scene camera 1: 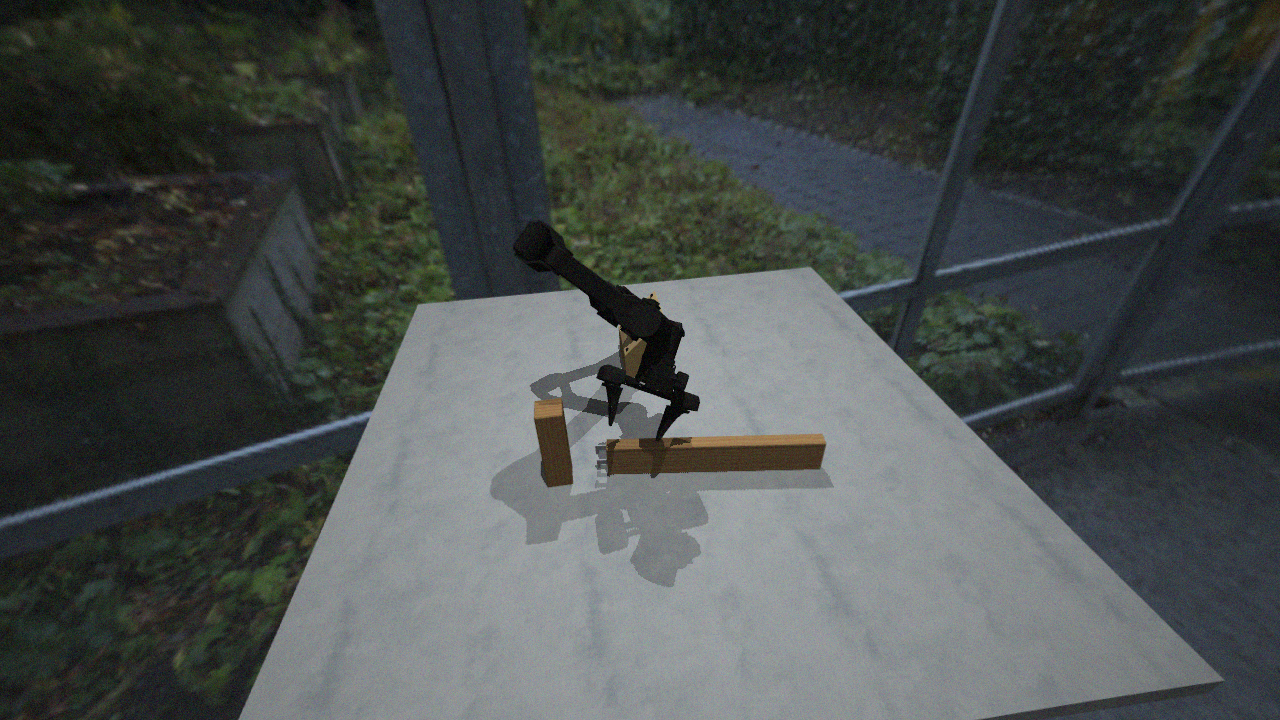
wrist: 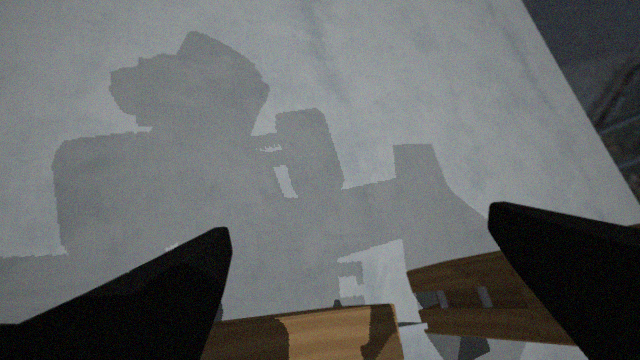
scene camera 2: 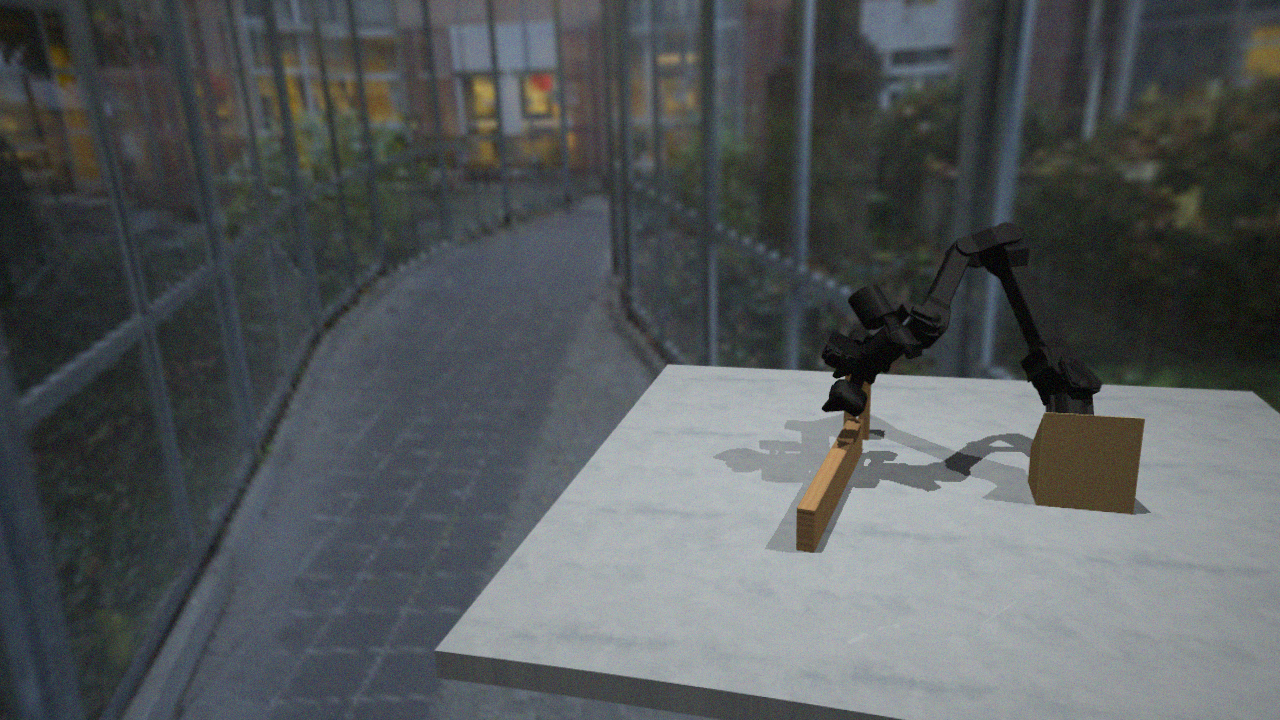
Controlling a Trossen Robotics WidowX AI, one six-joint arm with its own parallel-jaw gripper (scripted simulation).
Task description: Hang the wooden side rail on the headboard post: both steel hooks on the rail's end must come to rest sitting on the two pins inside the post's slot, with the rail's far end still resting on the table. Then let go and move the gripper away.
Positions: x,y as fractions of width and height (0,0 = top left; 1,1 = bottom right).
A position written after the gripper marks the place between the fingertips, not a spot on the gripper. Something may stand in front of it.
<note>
The gripper (wrist: 0.56,0.63) is open, with nothing in its grasp. Further things: a wooden rail (scene camera 1: 0.62,0.63) and a wooden post (scene camera 1: 0.43,0.58).
The wooden rail is seen too in scene camera 2 (scene camera 2: 0.64,0.71).
</note>
